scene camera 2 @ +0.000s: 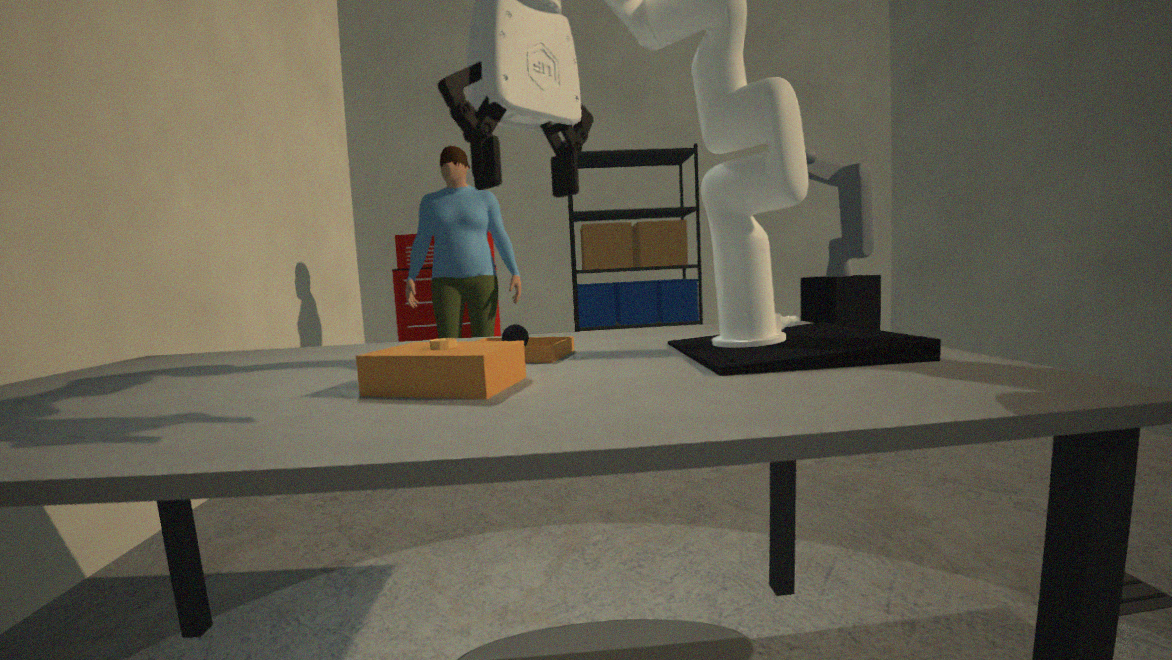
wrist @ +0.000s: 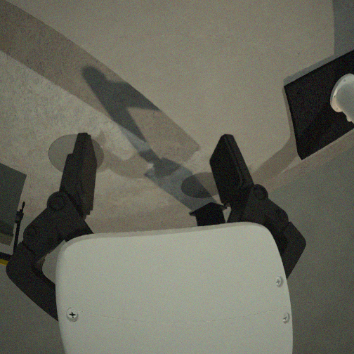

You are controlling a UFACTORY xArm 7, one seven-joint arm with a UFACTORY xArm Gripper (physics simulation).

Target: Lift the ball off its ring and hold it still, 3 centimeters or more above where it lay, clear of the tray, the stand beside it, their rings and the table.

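Places are measured from the arm's base along level axes (x ahead, y left, z up), in millimetres.
Pixels of known places: gripper, fingertip midpoint: [scene camera 2: 529,191]; arm's base at its link origin: [scene camera 2: 748,341].
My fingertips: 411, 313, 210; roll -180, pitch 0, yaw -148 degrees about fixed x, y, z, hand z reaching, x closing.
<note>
Ahead of a thing's pixels: the offset from my fingertips to its top centre, as dx, dy, dz. "*": to the spot under its first point. Level surfaces: height alone.
A dark ball {-16, -471, -165} [scene camera 2: 515,335] shows above the near left part of the low orange tray {-16, -471, -198} [scene camera 2: 551,350]; the ring under it is hidden. The orange block-shaped stand [scene camera 2: 426,375] is nearer the camera, to the left, with a small orange ring {* +101, -232, -164} [scene camera 2: 443,344] on its top. My gripper [scene camera 2: 525,189] [wrist: 156,146] is open and empty, its fingers pointing down, high above the ball and the stand in the scene view. The ball, the tray and the stand do not show in the wrist view.
The grey table {dz -226} [scene camera 2: 623,426] [wrist: 240,65] carries the arm's black base plate [scene camera 2: 836,348] [wrist: 311,117], to the right of the tray. Behind the table are a person [scene camera 2: 463,229], a red cabinet [scene camera 2: 412,315] and a shelf rack [scene camera 2: 698,237]. The arm's shadow crosses the wrist view.
</note>
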